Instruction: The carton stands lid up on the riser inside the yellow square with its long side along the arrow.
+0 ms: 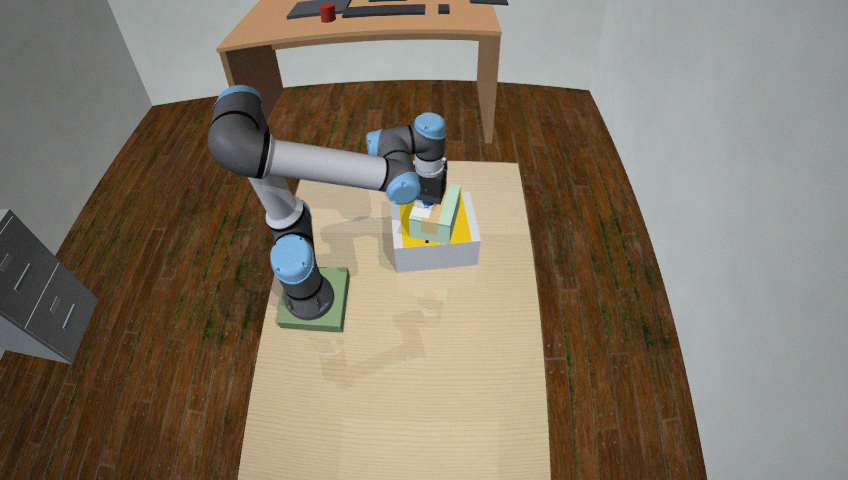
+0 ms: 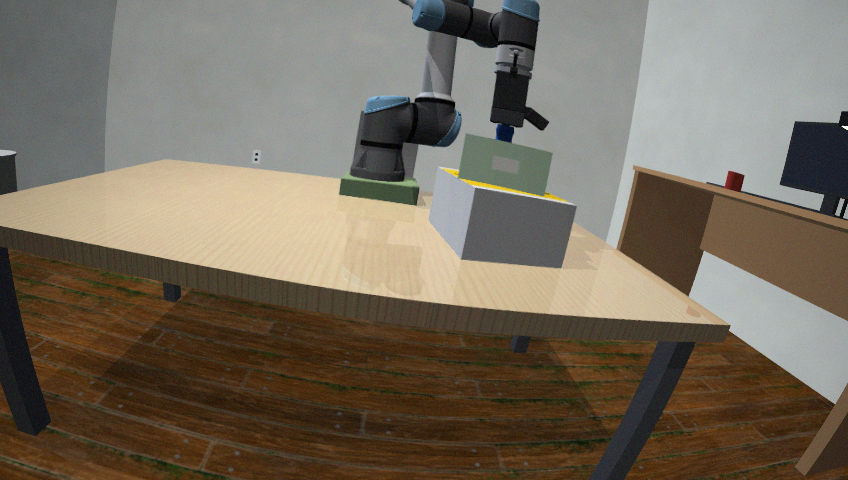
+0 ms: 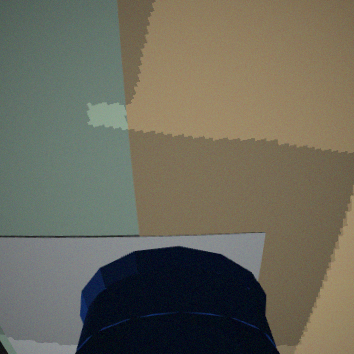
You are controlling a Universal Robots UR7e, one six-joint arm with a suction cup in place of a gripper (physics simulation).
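The carton [image 1: 449, 206] [image 2: 504, 164] is green with a tan lid and a white label on top. It sits lid up at the yellow square [image 1: 463, 230] [image 2: 554, 195] on top of the grey riser [image 1: 435, 255] [image 2: 504, 230]. My suction cup [image 1: 428, 204] [image 2: 504, 132] [image 3: 175, 298] presses on the white label [image 3: 53, 281] near one end of the lid and holds the carton. I cannot tell whether the carton's underside rests on the square or hangs just above it. A small dark mark [image 1: 425, 241] on the yellow shows in front of the carton.
The riser stands on a light wooden table [image 1: 391, 370] [image 2: 235, 227]. The arm's base sits on a green plate [image 1: 314, 310] [image 2: 379, 188] left of the riser. A brown desk [image 1: 361, 30] [image 2: 743, 227] with a red cup stands beyond the table.
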